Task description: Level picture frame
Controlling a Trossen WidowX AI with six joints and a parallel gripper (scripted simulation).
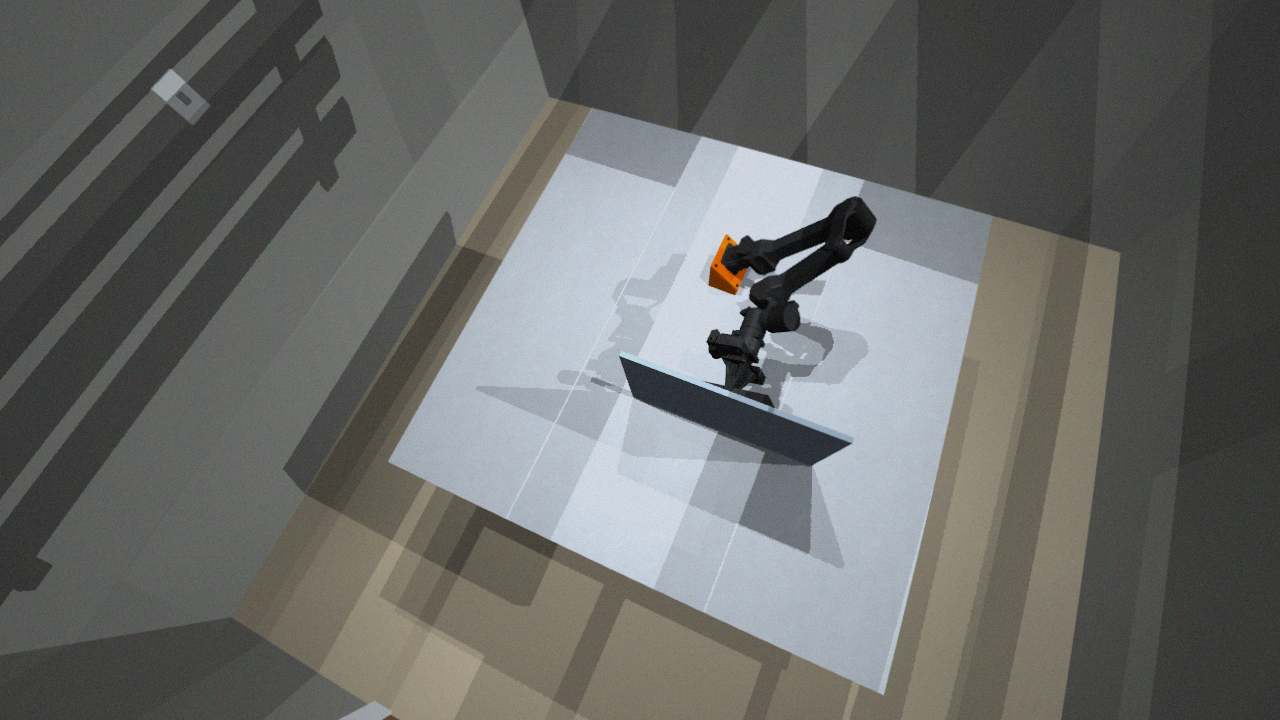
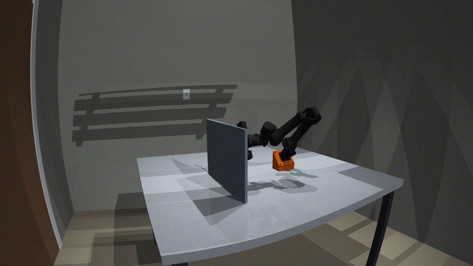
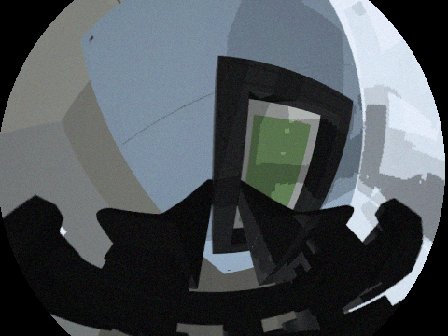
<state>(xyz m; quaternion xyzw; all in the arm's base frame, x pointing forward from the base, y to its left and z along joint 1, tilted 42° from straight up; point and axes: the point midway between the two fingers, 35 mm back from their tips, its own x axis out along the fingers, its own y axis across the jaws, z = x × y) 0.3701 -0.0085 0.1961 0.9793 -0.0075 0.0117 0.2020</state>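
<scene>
Now: gripper tip 50 mm above the picture frame, 20 mm to the right of it and 10 mm short of it. Also, from my gripper tip: grey wall panel (60 mm below, 20 mm ahead, 10 mm to the left).
</scene>
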